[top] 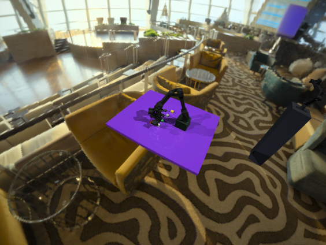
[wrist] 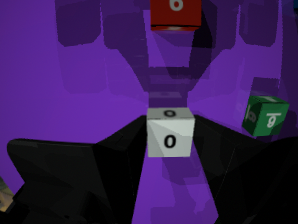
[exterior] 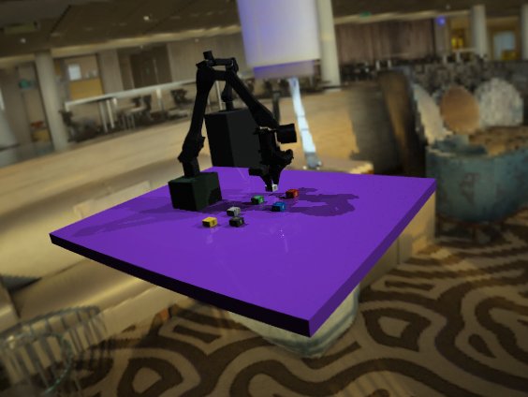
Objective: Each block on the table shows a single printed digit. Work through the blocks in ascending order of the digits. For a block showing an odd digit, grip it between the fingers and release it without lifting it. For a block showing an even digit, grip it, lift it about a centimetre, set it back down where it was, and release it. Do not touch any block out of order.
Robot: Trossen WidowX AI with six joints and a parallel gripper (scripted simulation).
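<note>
Now: gripper tip 11 cm short of the black block, 26 cm to the left of it and 1 cm above it. Also, from my gripper tip: white block 1 cm behind; then green block 2 cm ahead, 9 cm to the right, 1 cm below; then red block 8 cm ahead, 1 cm to the left, 1 cm below.
</note>
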